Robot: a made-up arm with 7 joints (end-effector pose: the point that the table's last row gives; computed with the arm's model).
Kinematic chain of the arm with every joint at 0, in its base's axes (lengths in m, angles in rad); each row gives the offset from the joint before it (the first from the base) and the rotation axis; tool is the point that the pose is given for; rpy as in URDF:
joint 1: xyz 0 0 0.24 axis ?
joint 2: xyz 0 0 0 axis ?
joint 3: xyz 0 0 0.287 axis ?
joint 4: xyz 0.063 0 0 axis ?
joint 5: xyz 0.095 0 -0.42 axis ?
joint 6: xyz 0 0 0 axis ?
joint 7: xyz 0.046 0 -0.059 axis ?
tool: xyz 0 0 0 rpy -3.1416 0 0
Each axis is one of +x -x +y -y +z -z.
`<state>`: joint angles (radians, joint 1 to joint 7).
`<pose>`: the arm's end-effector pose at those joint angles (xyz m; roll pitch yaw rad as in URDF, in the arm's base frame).
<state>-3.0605 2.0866 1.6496 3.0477 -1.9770 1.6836 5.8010</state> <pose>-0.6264 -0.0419 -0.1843 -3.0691 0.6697 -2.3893</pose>
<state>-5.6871 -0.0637 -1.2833 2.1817 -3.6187 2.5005 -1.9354</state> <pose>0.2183 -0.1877 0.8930 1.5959 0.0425 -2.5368</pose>
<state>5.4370 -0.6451 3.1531 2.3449 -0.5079 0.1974 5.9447</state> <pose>-0.4721 0.5030 0.6175 1.6307 -0.7345 -2.5433</pose>
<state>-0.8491 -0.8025 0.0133 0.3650 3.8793 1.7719 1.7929</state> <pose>0.1755 -0.2604 0.4402 0.1408 -0.7089 0.6700</pose>
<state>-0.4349 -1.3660 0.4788 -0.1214 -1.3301 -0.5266 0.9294</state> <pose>0.2142 0.0272 0.2786 2.1472 -0.7857 1.2017</pose>
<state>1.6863 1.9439 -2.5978 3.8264 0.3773 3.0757 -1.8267</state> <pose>-0.1398 0.4205 -0.1284 -0.0300 0.6485 -0.8423</pose>
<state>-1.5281 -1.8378 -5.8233 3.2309 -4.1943 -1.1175 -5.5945</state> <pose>-0.0991 0.6567 0.0593 -0.0271 -0.9782 -0.8174</pose>
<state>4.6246 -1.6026 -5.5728 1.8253 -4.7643 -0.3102 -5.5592</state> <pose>0.3136 0.4855 0.6323 -0.0739 -0.4772 -2.4124</pose>
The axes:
joint 1: +z
joint 2: +y
joint 3: +z
joint 4: -y
joint 5: -z
joint 6: +y
joint 7: -z

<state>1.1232 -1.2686 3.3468 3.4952 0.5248 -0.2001 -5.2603</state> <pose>-0.3190 -0.4897 0.6551 -0.7573 0.2475 2.6625</pose>
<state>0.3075 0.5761 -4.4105 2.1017 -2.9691 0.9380 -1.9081</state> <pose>0.1063 0.4646 0.8404 -0.1025 0.6839 0.3743</pose>
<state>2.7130 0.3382 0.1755 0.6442 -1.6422 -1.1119 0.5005</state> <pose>-0.3709 0.0178 0.1370 -2.7829 -1.1427 -2.3056</pose>
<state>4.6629 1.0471 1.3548 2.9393 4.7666 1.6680 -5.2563</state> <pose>0.0163 -0.6943 0.5525 -2.9315 -0.4027 -2.5450</pose>
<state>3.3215 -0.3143 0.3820 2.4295 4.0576 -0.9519 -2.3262</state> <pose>-0.0151 -0.1715 0.9223 -1.2840 -0.4764 2.7595</pose>
